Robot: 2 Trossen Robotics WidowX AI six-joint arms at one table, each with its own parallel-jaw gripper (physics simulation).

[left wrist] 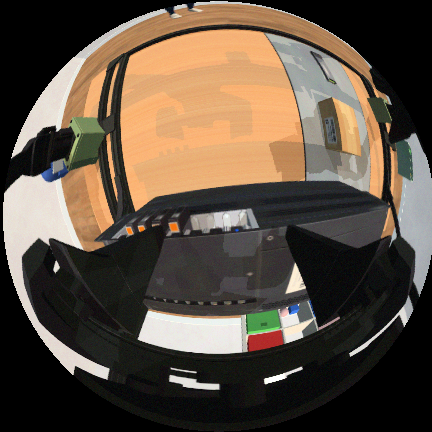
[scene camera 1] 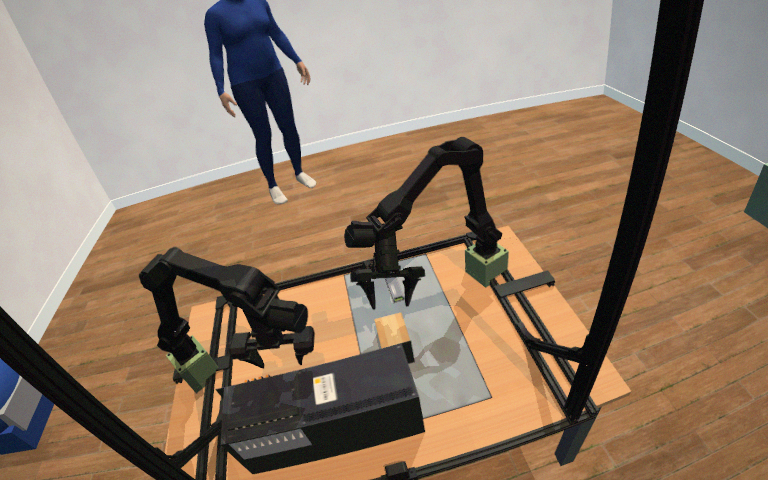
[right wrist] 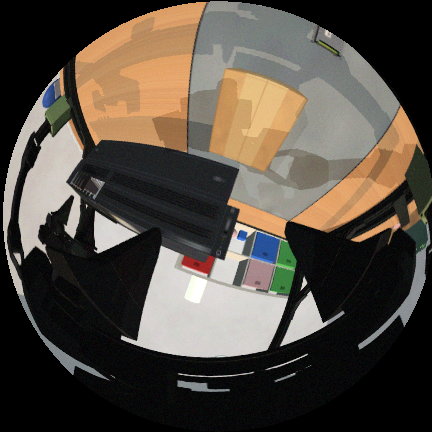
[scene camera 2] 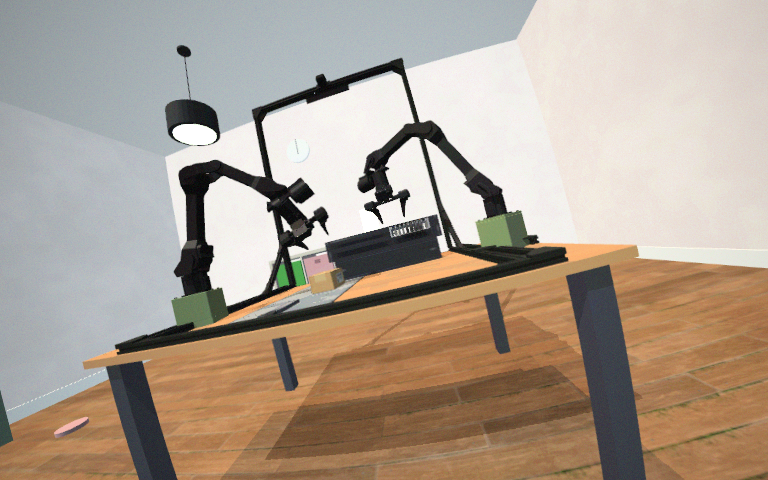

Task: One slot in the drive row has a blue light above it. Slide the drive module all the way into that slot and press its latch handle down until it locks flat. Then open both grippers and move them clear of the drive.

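Pixels of known places: left gripper, between the fingertips: [left wrist: 226, 231] [scene camera 1: 282, 365] [right wrist: 81, 201] [scene camera 2: 393, 220]; right gripper, between the fingertips: [scene camera 1: 390, 308] [right wrist: 224, 231] [scene camera 2: 318, 242]; left arm's base, origin of its link: [left wrist: 68, 142] [scene camera 1: 185, 353] [scene camera 2: 497, 216]; right arm's base, origin of its link: [scene camera 1: 486, 250] [scene camera 2: 198, 293].
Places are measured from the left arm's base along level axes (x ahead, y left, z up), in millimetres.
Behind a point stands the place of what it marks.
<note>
The drive module [scene camera 1: 395, 291] @(y -274, x 604, z -95 mm) [scene camera 2: 286, 307] @(y -234, x 612, z -99 mm) [left wrist: 323, 66] @(y -253, x 613, z -95 mm) [right wrist: 328, 44], slim and grey with a green-edged end, lies on the grey mat [scene camera 1: 453, 387] @(y -623, x 427, z -105 mm) [right wrist: 215, 30]. The black chassis [scene camera 1: 373, 379] @(y -533, x 261, z 69 mm) [scene camera 2: 385, 257] @(y -393, x 200, z -52 mm) [left wrist: 210, 270] [right wrist: 165, 167] @(y -441, x 267, z -52 mm) holds the drive row [scene camera 2: 409, 226] @(y -383, x 50, z 52 mm). In the left wrist view, several orange-marked drives [left wrist: 173, 227] @(y -321, x 111, z 63 mm) sit at the row's left, and a small blue light [left wrist: 236, 230] @(y -358, x 151, z 66 mm) shows farther right. My left gripper [scene camera 1: 281, 363] @(y -344, x 151, z 85 mm) [scene camera 2: 392, 218] @(y -344, x 151, z 85 mm) [left wrist: 226, 231] @(y -344, x 151, z 85 mm) is open and empty above the row side of the chassis. My right gripper [scene camera 1: 390, 306] @(y -424, x 444, z 68 mm) [scene camera 2: 317, 241] @(y -424, x 444, z 68 mm) [right wrist: 224, 231] @(y -424, x 444, z 68 mm) is open and empty above the mat.
A cardboard box [scene camera 1: 390, 330] @(y -399, x 447, z -45 mm) [scene camera 2: 326, 281] @(y -346, x 468, z -74 mm) [left wrist: 340, 125] @(y -390, x 416, z -45 mm) [right wrist: 255, 120] @(y -401, x 455, z -45 mm) stands on the mat between the module and the chassis end. Black frame rails edge the table, and a black upright [scene camera 1: 634, 198] @(y -898, x 510, z 512 mm) rises at the right in scene camera 1. Coloured bins [right wrist: 264, 247] stand beyond the table.
</note>
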